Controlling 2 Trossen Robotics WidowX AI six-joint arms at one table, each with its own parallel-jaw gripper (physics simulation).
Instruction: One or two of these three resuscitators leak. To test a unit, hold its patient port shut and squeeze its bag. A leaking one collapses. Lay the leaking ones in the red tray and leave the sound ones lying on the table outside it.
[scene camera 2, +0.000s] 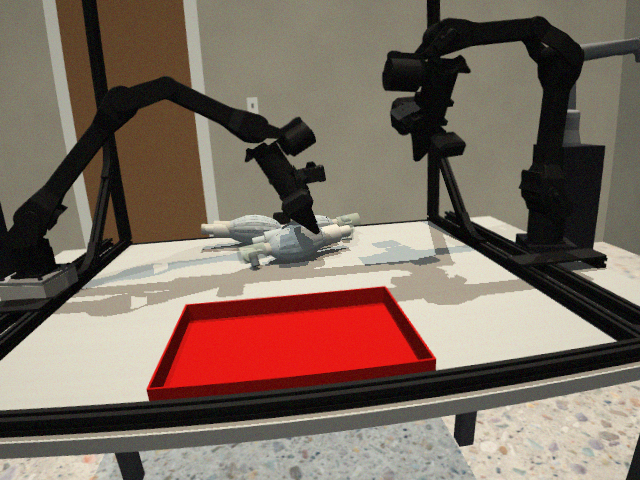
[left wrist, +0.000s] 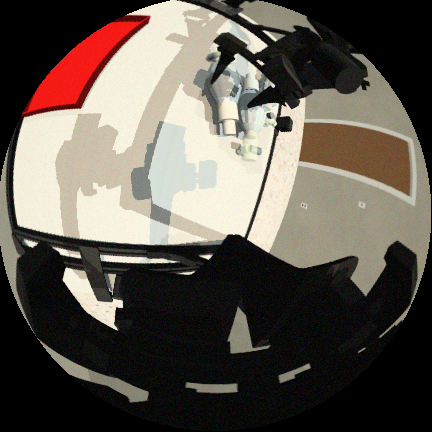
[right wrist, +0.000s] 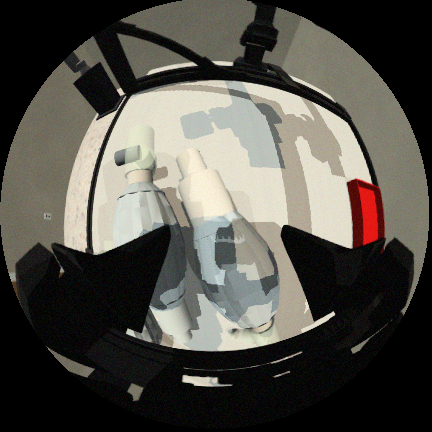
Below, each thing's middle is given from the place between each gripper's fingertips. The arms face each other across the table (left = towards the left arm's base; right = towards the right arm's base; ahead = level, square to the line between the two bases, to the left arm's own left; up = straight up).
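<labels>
There's the red tray (scene camera 2: 228, 347), which I can see 50 mm below my right hand, 390 mm ahead of it and 80 mm to the right of it.
From my left hand, the red tray is 190 mm below, 350 mm ahead and 300 mm to the right.
</labels>
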